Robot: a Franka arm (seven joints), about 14 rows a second.
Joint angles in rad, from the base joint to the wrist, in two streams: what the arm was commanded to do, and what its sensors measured. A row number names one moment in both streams.
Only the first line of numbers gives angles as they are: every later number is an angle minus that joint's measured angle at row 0.
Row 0, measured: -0.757 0.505 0.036 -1.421 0.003 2.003 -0.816
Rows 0 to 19, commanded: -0.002 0.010 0.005 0.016 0.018 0.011 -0.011; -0.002 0.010 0.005 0.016 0.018 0.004 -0.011; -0.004 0.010 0.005 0.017 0.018 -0.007 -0.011; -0.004 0.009 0.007 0.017 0.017 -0.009 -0.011; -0.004 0.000 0.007 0.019 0.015 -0.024 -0.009; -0.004 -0.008 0.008 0.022 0.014 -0.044 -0.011; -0.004 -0.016 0.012 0.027 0.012 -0.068 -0.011; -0.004 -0.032 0.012 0.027 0.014 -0.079 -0.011; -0.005 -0.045 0.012 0.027 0.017 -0.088 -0.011; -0.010 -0.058 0.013 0.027 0.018 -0.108 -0.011; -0.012 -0.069 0.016 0.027 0.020 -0.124 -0.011; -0.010 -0.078 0.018 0.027 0.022 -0.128 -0.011; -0.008 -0.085 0.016 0.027 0.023 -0.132 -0.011; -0.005 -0.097 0.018 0.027 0.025 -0.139 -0.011; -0.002 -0.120 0.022 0.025 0.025 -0.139 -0.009; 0.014 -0.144 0.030 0.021 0.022 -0.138 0.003; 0.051 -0.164 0.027 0.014 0.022 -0.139 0.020; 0.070 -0.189 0.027 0.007 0.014 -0.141 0.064; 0.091 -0.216 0.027 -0.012 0.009 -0.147 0.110; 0.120 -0.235 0.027 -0.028 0.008 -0.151 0.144
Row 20, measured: 0.071 -0.165 0.033 0.025 0.006 -0.132 0.077
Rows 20 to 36, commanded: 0.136 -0.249 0.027 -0.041 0.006 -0.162 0.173; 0.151 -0.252 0.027 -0.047 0.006 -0.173 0.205; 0.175 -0.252 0.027 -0.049 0.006 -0.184 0.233; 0.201 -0.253 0.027 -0.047 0.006 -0.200 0.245; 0.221 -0.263 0.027 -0.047 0.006 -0.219 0.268; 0.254 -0.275 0.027 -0.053 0.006 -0.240 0.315; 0.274 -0.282 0.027 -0.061 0.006 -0.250 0.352; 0.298 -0.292 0.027 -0.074 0.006 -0.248 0.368; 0.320 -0.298 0.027 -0.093 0.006 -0.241 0.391; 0.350 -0.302 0.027 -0.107 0.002 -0.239 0.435; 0.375 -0.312 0.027 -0.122 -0.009 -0.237 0.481; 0.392 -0.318 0.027 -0.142 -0.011 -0.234 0.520; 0.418 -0.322 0.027 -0.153 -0.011 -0.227 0.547; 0.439 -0.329 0.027 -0.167 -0.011 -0.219 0.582; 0.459 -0.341 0.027 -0.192 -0.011 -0.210 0.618; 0.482 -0.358 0.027 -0.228 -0.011 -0.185 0.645; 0.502 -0.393 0.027 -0.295 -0.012 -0.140 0.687
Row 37, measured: 0.462 -0.298 0.037 -0.155 0.000 -0.218 0.619
